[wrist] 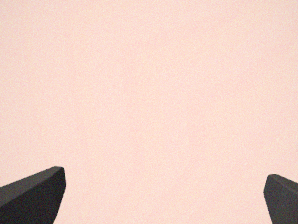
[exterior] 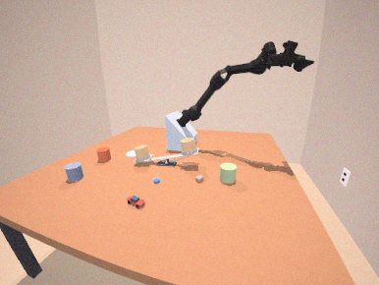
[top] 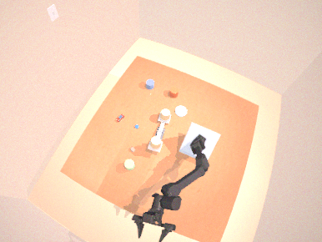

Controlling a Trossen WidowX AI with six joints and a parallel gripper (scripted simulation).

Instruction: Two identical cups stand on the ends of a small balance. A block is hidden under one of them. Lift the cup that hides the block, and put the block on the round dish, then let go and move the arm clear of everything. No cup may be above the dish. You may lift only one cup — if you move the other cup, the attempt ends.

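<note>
Now: the pale lavender block 36 cm ahead of my gripper tip, 78 cm to the right of it and 49 cm below it. Round my gripper tip: blue disc (50 cm ahead, 60 cm to the right, 52 cm below); then green cylinder (38 cm ahead, 32 cm to the right, 49 cm below); then balance (33 cm ahead, 65 cm to the right, 49 cm below).
</note>
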